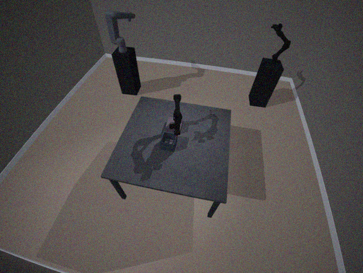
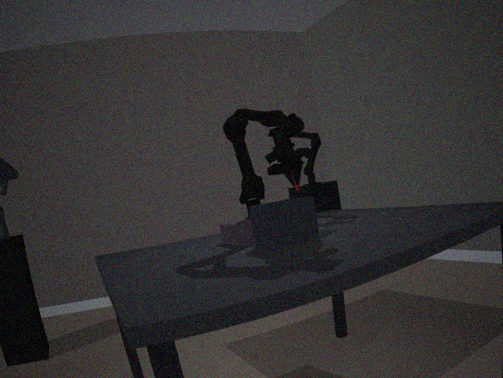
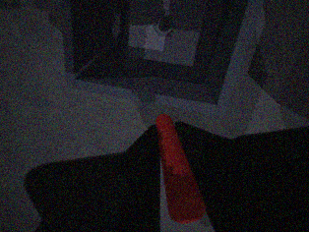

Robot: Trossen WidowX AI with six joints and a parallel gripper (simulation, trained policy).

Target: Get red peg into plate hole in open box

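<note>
The plate is 2 cm ahead of my gripper tip, 9 cm to the right of it and 13 cm below it. From my gripper tip the other things lie so: red peg: 1 cm behind, 2 cm above.
</note>
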